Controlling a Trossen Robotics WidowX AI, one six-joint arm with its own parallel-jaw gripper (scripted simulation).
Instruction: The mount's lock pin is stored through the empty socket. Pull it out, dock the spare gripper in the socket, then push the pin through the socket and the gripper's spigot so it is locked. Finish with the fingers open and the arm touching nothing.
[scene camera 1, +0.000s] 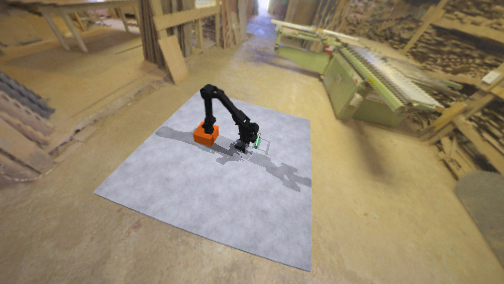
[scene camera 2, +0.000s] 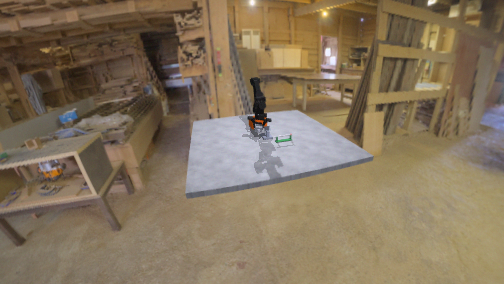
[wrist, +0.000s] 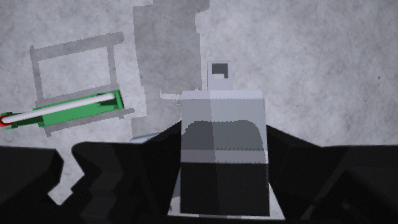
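Note:
There's a spare gripper (wrist: 224, 164) here, and it's being carried by my gripper (wrist: 217, 122).

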